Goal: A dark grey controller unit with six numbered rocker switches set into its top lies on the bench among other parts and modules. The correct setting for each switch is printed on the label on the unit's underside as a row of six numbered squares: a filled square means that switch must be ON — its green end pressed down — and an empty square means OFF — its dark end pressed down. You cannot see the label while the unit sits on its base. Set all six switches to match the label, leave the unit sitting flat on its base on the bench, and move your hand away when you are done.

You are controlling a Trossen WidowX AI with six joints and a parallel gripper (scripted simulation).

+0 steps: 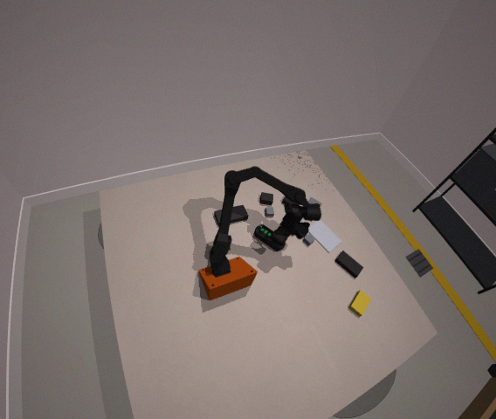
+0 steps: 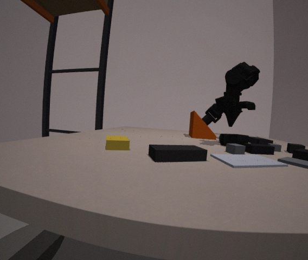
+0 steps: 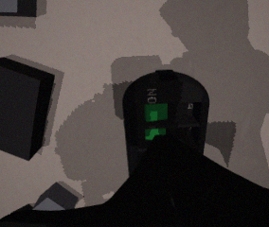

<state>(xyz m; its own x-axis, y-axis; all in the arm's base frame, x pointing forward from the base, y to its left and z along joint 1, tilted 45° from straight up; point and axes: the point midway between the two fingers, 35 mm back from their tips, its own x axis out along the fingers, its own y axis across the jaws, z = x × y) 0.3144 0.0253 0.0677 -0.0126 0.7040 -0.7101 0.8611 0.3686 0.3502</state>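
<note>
Right now my gripper tip is 120 mm short of the small black block, 70 mm to the right of it and 70 mm above it. The rest, counted from my gripper tip: small grey block 160 mm ahead, 30 mm to the right, 70 mm below; then grey plate 280 mm ahead, 130 mm to the left, 80 mm below; then pale flat sheet 260 mm ahead, 40 mm to the right, 80 mm below.
</note>
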